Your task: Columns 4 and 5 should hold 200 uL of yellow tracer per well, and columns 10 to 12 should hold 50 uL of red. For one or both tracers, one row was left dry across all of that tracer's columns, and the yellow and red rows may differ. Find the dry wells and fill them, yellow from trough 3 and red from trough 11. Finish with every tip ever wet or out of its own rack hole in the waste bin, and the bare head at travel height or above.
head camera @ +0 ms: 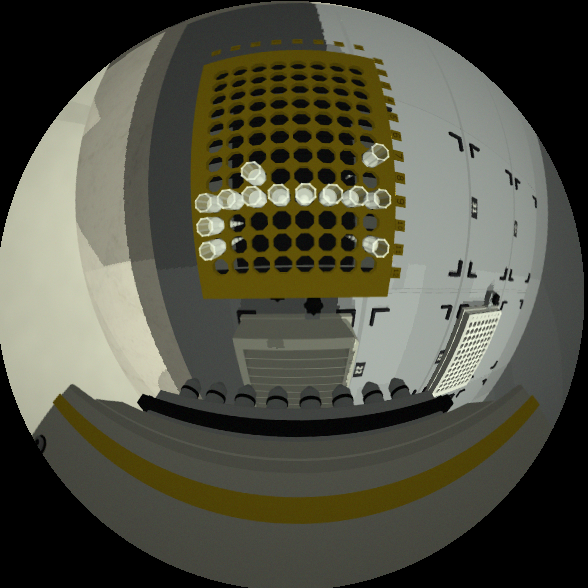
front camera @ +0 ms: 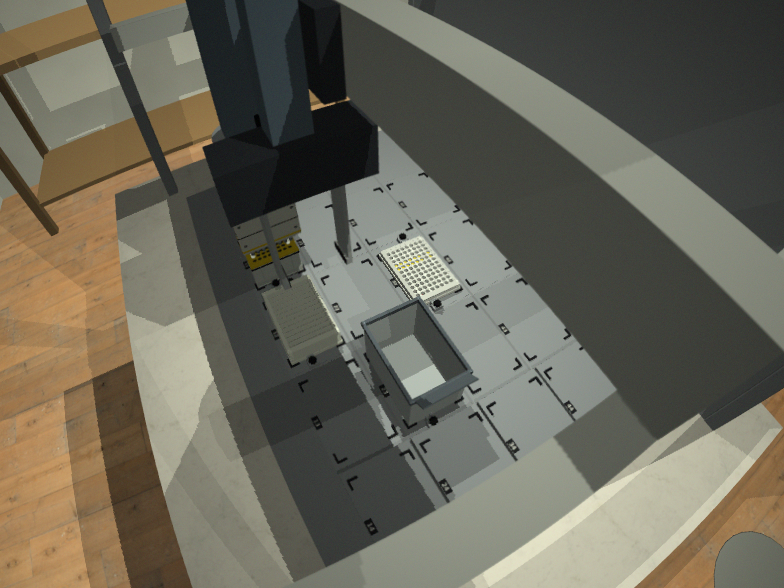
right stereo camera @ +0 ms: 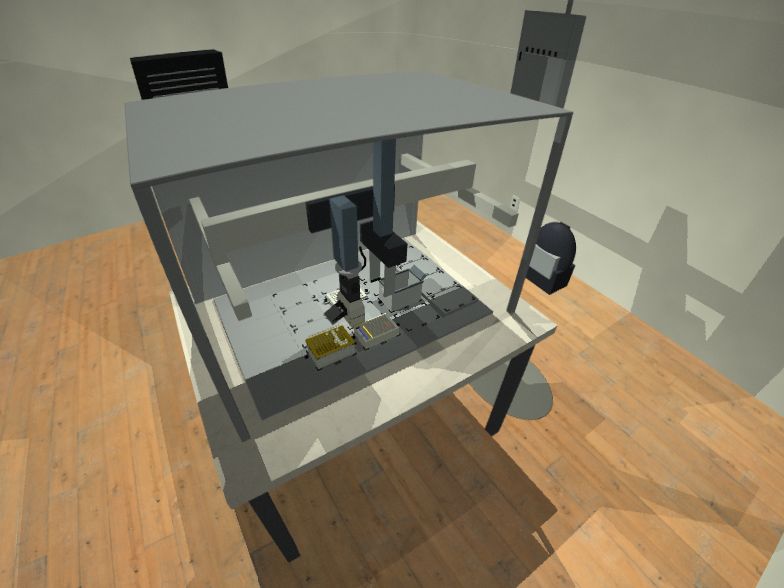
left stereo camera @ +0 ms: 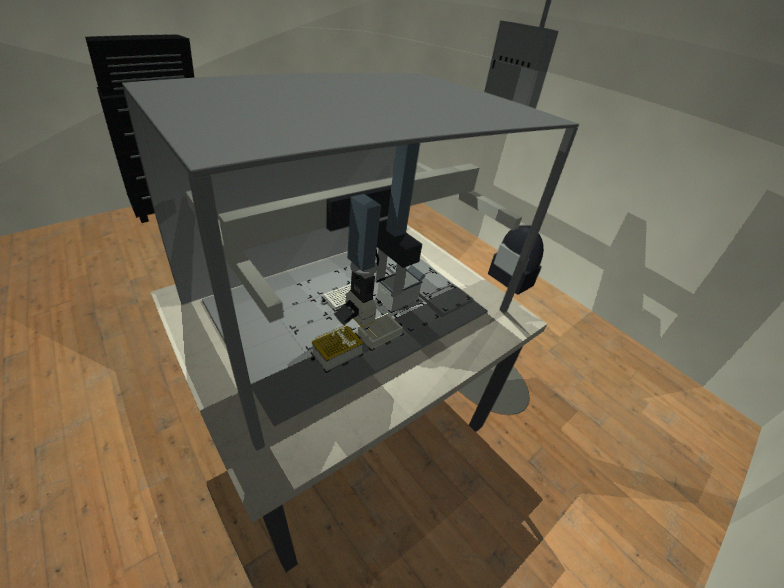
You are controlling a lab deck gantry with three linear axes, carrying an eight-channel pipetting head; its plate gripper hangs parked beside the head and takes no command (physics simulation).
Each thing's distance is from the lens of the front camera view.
dark back panel [front camera: 694, 89]: 0.60 m
